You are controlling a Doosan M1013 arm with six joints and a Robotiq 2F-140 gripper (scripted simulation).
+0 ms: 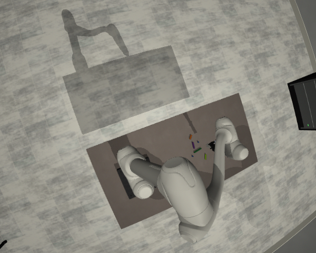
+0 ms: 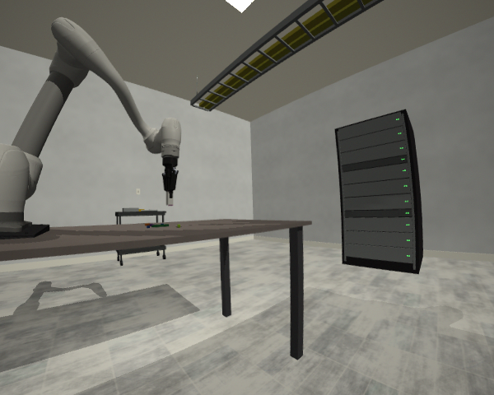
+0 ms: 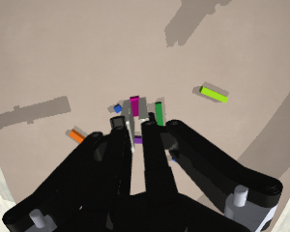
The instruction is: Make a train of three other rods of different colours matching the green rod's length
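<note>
Right now my hand is 60 mm past the green rod, 40 mm to the left of it and 130 mm above it. The rest, counted from my hand: magenta rod (10 mm ahead, 30 mm below); lime rod (10 mm behind, 130 mm to the right, 130 mm below); purple rod (80 mm behind, 20 mm to the left, 130 mm below).
</note>
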